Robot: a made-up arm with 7 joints. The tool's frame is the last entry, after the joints.
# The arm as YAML. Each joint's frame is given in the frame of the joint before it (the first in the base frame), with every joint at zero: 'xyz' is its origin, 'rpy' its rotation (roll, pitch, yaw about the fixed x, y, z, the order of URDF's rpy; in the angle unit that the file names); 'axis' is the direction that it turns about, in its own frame. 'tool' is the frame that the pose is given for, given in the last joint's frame.
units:
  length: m
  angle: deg
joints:
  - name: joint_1
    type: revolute
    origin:
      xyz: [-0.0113, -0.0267, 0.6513]
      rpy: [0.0, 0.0, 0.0]
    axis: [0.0, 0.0, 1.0]
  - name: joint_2
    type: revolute
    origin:
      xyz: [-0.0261, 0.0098, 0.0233]
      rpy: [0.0, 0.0, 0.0]
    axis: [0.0, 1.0, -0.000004]
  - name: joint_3
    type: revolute
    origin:
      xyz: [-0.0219, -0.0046, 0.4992]
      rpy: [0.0, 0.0, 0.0]
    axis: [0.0, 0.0, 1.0]
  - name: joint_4
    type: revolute
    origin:
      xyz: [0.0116, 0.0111, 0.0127]
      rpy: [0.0, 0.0, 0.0]
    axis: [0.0, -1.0, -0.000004]
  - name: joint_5
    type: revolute
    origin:
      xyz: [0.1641, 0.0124, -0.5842]
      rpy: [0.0, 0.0, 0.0]
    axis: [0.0, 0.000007, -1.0]
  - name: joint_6
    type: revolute
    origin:
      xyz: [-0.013, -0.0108, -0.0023]
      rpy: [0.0, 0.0, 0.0]
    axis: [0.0, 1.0, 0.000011]
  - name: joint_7
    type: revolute
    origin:
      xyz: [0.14, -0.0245, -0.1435]
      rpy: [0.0, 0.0, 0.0]
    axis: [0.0, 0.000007, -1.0]
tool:
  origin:
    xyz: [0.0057, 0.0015, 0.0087]
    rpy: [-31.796, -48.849, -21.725]
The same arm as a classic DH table. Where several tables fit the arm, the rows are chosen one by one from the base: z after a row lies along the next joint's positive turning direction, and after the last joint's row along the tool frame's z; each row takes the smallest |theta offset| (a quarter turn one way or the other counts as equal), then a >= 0, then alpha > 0; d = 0 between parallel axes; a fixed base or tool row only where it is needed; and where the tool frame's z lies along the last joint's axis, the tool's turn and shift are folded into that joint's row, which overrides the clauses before.
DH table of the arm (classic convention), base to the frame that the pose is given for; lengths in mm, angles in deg. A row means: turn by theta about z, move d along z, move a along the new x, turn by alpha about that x. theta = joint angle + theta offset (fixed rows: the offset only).
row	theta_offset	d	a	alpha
base (fixed)	67.06	0	-29	0
joint_1	-67.06	674.6	-26.1	-90
joint_2	0	5.2	-21.9	90
joint_3	0	511.9	11.6	90
joint_4	0	-23.5	164.1	90
joint_5	0	586.5	-13	90
joint_6	0	-35.3	140	-90
joint_7	-28.81	133.8	5.7	124.01
tool (fixed)	-65.28	-1.7	0	0

